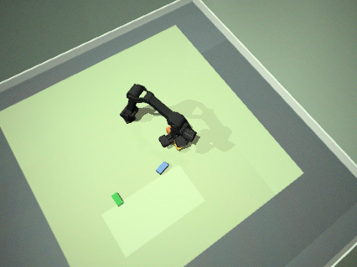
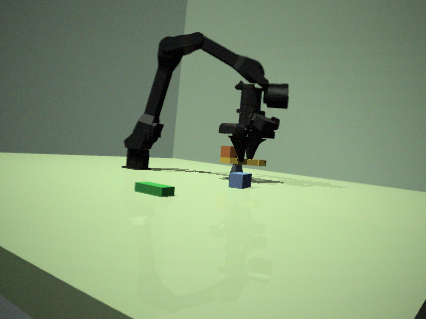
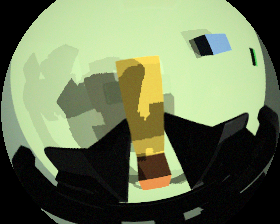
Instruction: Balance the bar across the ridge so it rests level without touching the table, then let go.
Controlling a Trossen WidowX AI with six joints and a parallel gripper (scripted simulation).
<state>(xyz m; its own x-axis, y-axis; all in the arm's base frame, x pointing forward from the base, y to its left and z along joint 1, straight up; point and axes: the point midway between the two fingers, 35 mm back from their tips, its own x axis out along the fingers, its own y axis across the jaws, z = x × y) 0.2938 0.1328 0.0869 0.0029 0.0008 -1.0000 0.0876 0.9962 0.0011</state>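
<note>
Now: gripper tip 4 cm past the bar and 1 cm below it. The rest, counted from my gripper tip: blue block 8 cm ahead, 14 cm to the right, 4 cm below; then flat green block 9 cm ahead, 43 cm to the right, 4 cm below.
</note>
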